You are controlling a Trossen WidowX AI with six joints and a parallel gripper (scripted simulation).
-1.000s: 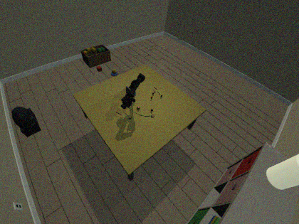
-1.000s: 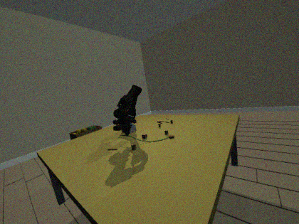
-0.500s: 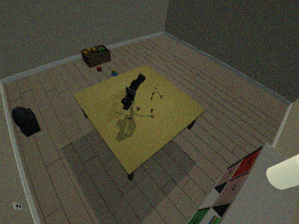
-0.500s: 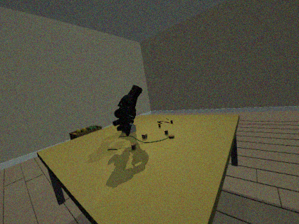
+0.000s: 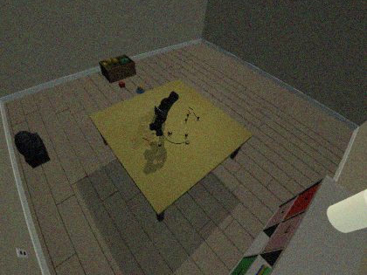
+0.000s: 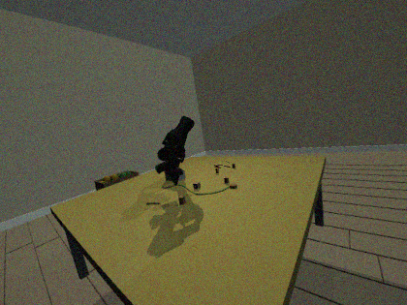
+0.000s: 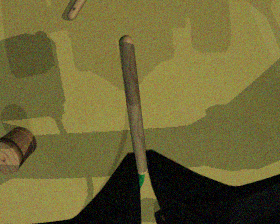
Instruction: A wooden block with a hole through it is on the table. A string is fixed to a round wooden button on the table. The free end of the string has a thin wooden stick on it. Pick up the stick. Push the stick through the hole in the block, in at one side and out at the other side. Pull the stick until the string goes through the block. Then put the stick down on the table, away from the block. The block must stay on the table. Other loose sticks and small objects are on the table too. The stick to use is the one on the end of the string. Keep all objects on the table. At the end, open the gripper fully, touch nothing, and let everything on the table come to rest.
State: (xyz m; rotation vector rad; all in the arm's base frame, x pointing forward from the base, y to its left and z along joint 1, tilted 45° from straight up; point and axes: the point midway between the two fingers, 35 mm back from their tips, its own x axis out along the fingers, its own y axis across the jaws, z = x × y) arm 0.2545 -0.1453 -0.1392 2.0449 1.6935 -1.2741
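My gripper tip is 120 mm to the right of the wooden block, 40 mm above it and 30 mm short of it. From my gripper tip the other things lie so: round wooden button: 230 mm ahead, 190 mm to the left, 50 mm below; thin wooden stick: 10 mm to the right, 10 mm behind; wooden cylinder: 240 mm to the left, 150 mm ahead, 40 mm below.
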